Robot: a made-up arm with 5 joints.
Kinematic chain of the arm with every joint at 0, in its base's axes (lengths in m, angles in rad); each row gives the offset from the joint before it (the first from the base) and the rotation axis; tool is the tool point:
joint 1: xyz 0 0 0.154 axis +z
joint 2: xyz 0 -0.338 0.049 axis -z
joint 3: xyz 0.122 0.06 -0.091 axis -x
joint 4: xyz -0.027 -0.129 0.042 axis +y
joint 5: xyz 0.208 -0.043 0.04 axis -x
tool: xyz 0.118 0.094 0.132
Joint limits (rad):
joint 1: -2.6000..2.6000
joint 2: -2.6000..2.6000
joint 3: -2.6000..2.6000
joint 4: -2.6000..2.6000
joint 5: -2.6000..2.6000
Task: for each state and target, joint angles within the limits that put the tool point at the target. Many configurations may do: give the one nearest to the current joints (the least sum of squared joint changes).
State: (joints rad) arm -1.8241 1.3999 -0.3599 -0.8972 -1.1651
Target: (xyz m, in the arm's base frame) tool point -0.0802 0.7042 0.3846
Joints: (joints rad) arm -2.6000 1.6366 -0.1391 -0.4448 -1.4571
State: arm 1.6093 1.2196 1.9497 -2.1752 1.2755
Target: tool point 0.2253 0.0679 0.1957
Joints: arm 0.6901 1.2459 1.2807 -2.5045 1.2259
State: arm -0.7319 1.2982 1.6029 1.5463 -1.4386
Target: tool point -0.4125 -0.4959 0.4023
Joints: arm -0.4699 1.2415 1.5816 1.6314 -1.4092
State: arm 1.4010 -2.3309 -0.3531 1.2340 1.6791
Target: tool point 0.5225 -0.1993 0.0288
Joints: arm 1.8848 -2.2936 -1.3619 1.2818 1.3991
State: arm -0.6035 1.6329 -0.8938 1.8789 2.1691
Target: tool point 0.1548 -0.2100 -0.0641
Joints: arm -0.1850 1.5135 -1.1503 2.0443 2.0881
